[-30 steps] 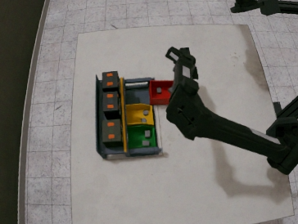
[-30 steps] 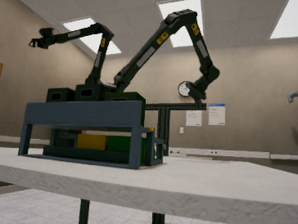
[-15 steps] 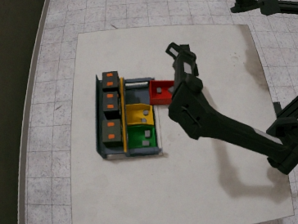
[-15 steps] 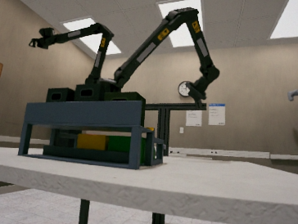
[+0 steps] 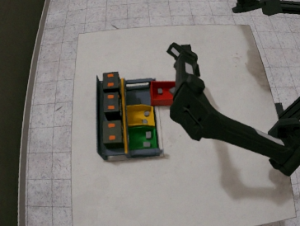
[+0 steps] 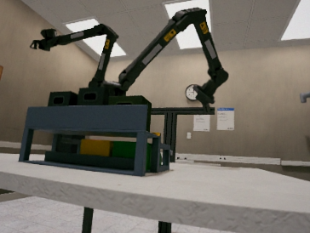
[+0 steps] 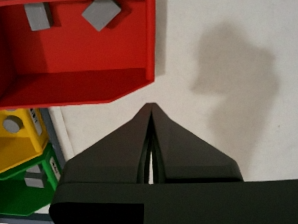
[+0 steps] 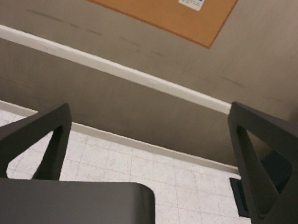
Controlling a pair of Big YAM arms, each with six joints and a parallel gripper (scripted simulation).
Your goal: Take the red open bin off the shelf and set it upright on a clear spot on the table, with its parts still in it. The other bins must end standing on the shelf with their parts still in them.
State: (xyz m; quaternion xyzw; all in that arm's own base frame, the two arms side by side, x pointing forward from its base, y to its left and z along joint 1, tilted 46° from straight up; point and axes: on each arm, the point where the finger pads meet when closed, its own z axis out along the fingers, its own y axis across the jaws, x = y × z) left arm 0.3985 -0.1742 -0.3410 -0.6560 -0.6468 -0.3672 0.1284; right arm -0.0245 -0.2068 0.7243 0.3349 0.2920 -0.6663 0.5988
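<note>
Right now the red bin is 8 cm ahead of my left hand and 12 cm below it. From my left hand the other things lie so: green bin 24 cm ahead, 23 cm to the left, 13 cm below; yellow bin 24 cm ahead, 12 cm to the left, 13 cm below.
</note>
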